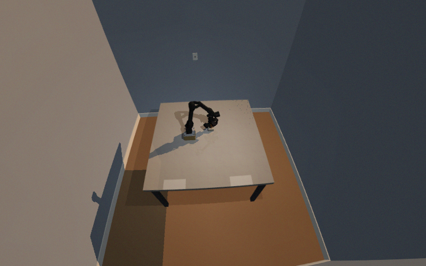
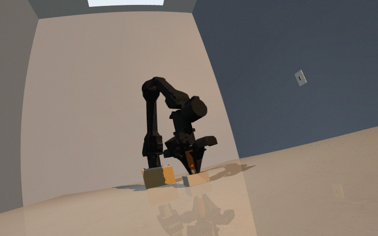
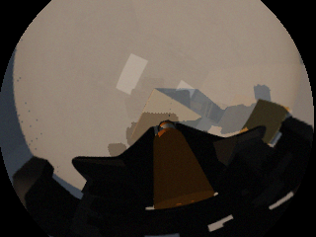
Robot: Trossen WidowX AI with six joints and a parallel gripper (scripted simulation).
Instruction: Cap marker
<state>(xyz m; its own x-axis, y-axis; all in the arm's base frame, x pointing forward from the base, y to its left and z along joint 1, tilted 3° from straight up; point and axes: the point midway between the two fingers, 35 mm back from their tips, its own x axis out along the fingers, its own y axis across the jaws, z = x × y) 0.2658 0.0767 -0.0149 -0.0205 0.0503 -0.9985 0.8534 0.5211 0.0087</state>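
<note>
My gripper tip is 20 mm above the tan holder block. Also, from my gripper tip: orange cap: 50 mm above.
</note>
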